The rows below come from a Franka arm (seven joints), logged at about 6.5 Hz.
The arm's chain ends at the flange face. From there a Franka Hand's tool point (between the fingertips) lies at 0.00 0.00 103.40 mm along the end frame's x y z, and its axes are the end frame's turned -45 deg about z.
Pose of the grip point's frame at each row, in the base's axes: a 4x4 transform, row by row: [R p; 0 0 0 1], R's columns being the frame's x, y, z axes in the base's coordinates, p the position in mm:
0.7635, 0.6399, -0.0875, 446.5; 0.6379, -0.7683, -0.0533, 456.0; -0.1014, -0.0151, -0.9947, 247.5; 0, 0, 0, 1
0.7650, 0.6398, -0.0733, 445.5; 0.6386, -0.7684, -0.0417, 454.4; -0.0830, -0.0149, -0.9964, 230.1; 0, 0, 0, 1
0.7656, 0.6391, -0.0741, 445.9; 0.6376, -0.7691, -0.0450, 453.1; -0.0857, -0.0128, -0.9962, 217.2; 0, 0, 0, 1
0.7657, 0.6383, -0.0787, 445.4; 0.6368, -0.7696, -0.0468, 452.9; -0.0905, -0.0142, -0.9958, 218.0; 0, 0, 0, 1
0.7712, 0.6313, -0.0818, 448.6; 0.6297, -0.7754, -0.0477, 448.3; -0.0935, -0.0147, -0.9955, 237.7; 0, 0, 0, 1
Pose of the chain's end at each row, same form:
0.9924, -0.0874, -0.0875, 455.5; -0.0922, -0.9943, -0.0533, 461.5; -0.0824, 0.0610, -0.9947, 350.4; 0, 0, 0, 1
0.9933, -0.0885, -0.0733, 453.1; -0.0918, -0.9949, -0.0417, 458.7; -0.0692, 0.0482, -0.9964, 333.1; 0, 0, 0, 1
0.9933, -0.0894, -0.0741, 453.6; -0.0930, -0.9947, -0.0450, 457.8; -0.0697, 0.0515, -0.9962, 320.2; 0, 0, 0, 1
0.9928, -0.0901, -0.0787, 453.5; -0.0939, -0.9945, -0.0468, 457.7; -0.0740, 0.0540, -0.9958, 321.0; 0, 0, 0, 1
0.9917, -0.0989, -0.0818, 457.1; -0.1030, -0.9936, -0.0477, 453.2; -0.0765, 0.0557, -0.9955, 340.6; 0, 0, 0, 1

